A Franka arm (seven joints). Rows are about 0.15 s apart.
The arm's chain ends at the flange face. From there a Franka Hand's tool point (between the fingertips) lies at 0.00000 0.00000 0.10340 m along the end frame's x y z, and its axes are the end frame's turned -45 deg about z.
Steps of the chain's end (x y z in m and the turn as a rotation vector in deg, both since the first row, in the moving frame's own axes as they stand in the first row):
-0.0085, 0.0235, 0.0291, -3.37, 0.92, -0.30
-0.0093, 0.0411, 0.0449, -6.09, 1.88, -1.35
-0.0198, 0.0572, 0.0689, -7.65, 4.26, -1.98
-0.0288, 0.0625, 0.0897, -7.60, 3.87, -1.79
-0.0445, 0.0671, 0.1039, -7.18, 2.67, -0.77
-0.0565, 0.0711, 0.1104, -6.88, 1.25, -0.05
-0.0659, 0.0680, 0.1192, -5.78, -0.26, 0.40
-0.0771, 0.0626, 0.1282, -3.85, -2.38, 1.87
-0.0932, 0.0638, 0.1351, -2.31, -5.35, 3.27
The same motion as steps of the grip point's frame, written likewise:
-0.0257, 0.0161, 0.0289, -3.03, -1.73, -0.30
-0.0409, 0.0327, 0.0443, -5.64, -2.98, -1.35
-0.0585, 0.0417, 0.0677, -8.42, -2.40, -1.98
-0.0691, 0.0385, 0.0886, -8.11, -2.64, -1.79
-0.0846, 0.0286, 0.1030, -6.97, -3.19, -0.77
-0.0974, 0.0207, 0.1096, -5.75, -3.98, -0.05
-0.1024, 0.0085, 0.1187, -3.90, -4.27, 0.40
-0.1068, -0.0085, 0.1279, -1.04, -4.41, 1.87
-0.1207, -0.0249, 0.1346, 2.15, -5.42, 3.27

